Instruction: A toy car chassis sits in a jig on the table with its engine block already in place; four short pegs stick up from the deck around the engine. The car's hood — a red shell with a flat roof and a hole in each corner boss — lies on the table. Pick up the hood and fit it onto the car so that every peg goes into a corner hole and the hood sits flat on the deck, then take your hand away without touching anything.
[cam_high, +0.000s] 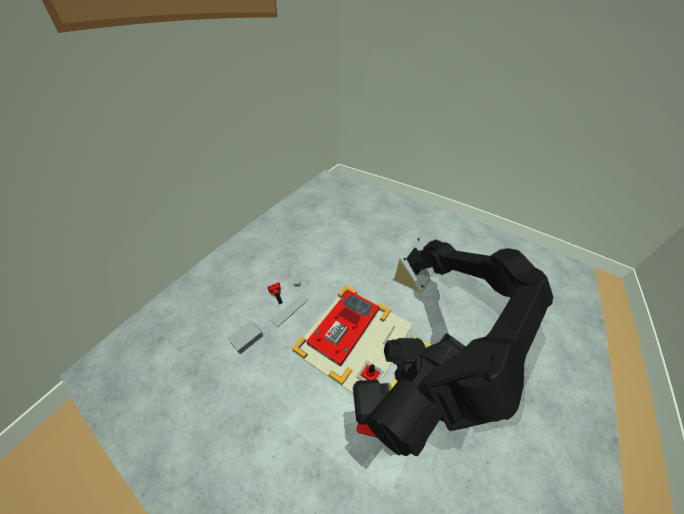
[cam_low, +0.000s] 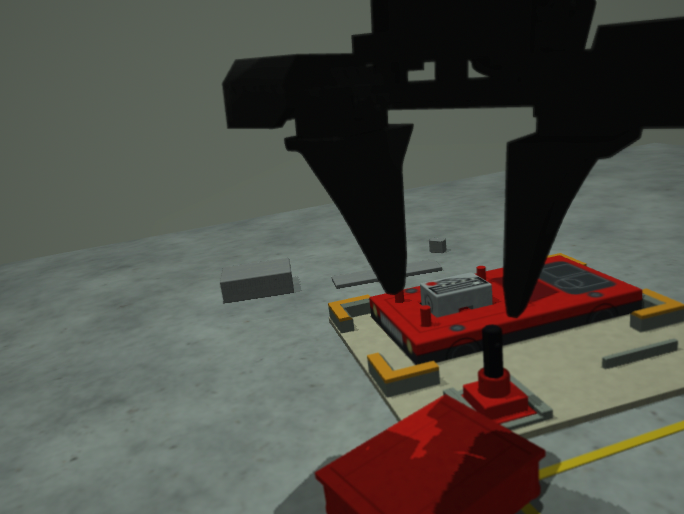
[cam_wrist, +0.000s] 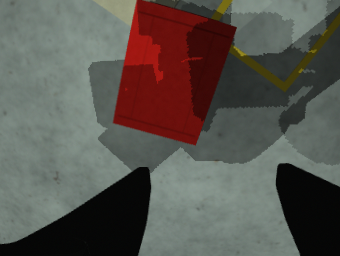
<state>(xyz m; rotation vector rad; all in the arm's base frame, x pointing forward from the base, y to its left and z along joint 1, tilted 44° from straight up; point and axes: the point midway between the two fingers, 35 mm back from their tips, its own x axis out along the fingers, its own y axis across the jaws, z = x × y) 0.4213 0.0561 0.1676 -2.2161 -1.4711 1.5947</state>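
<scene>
Now: the red hood 3 cm to the right of my gripper tip and 11 cm below it. The rest, counted from my gripper tip: small wheel: 25 cm behind, 16 cm to the left, 12 cm below; grey strip: 8 cm behind, 38 cm to the right, 13 cm below; engine block: 10 cm behind, 22 cm to the right, 10 cm below.
</scene>
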